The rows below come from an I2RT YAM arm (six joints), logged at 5 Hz.
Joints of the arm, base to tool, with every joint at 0 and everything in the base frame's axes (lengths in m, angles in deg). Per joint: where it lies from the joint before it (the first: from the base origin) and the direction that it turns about. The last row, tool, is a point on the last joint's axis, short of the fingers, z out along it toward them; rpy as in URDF.
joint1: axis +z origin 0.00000 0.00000 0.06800
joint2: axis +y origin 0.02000 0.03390 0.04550
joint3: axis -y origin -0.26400 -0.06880 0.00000
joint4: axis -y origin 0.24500 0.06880 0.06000
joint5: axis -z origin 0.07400 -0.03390 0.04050
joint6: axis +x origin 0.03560 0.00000 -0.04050
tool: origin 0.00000 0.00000 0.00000 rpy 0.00 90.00 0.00
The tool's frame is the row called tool.
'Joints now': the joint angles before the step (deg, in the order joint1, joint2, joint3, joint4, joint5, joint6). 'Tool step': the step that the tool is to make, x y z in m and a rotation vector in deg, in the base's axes. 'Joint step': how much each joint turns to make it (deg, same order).
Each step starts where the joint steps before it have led.
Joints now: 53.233 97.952 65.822 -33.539 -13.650 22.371
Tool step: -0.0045 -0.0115 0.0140 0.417 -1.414 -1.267
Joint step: -0.451 -3.854 -1.178 -1.407 1.141 0.379
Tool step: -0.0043 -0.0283 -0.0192 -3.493 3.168 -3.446
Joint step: -2.577 -2.634 -6.542 -0.593 0.066 0.942
